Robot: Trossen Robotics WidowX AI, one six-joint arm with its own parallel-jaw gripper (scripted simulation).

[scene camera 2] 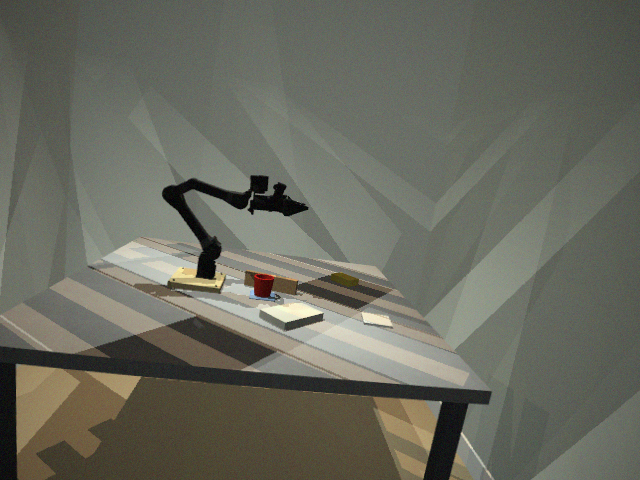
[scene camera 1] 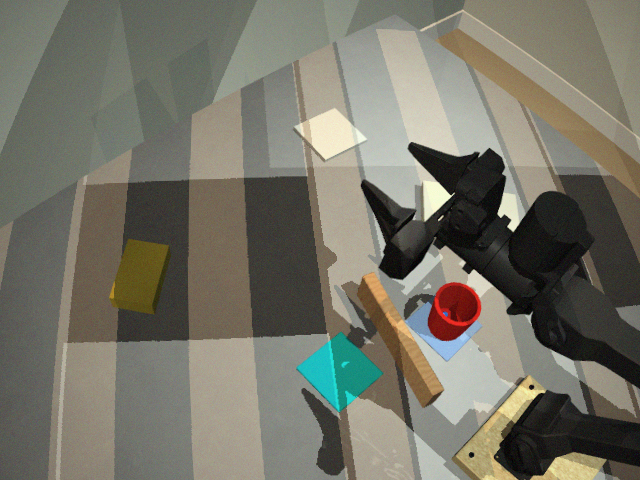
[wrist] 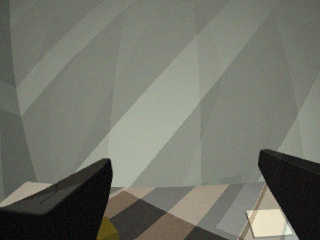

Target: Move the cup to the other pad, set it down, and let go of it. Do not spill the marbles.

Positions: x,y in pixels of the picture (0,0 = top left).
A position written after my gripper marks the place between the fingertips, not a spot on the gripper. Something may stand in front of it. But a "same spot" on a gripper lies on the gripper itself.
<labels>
my gripper: scene camera 2 306,206; scene camera 1; wrist
same spot on my gripper: (wrist: pixel 80 199) = (scene camera 1: pixel 388 196)
</labels>
